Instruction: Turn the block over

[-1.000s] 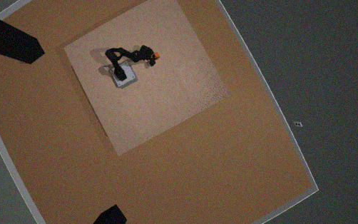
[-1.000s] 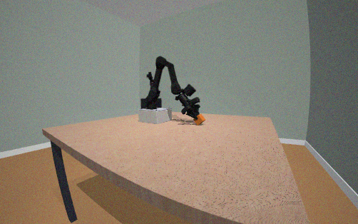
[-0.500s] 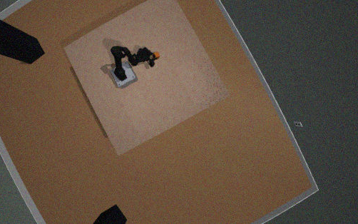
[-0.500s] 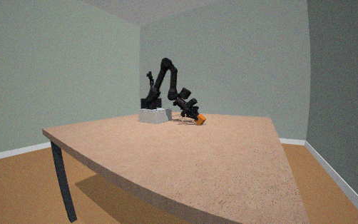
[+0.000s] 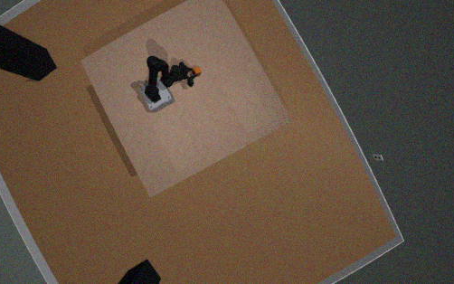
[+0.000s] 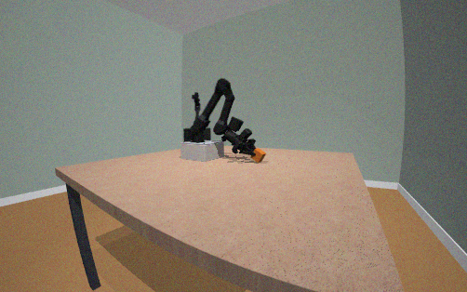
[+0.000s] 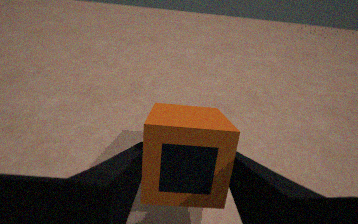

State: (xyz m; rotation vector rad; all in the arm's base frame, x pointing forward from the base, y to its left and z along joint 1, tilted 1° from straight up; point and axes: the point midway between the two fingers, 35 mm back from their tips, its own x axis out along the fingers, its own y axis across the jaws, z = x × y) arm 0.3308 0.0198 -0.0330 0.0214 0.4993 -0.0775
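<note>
My gripper tip is now 1 cm past the block.
</note>
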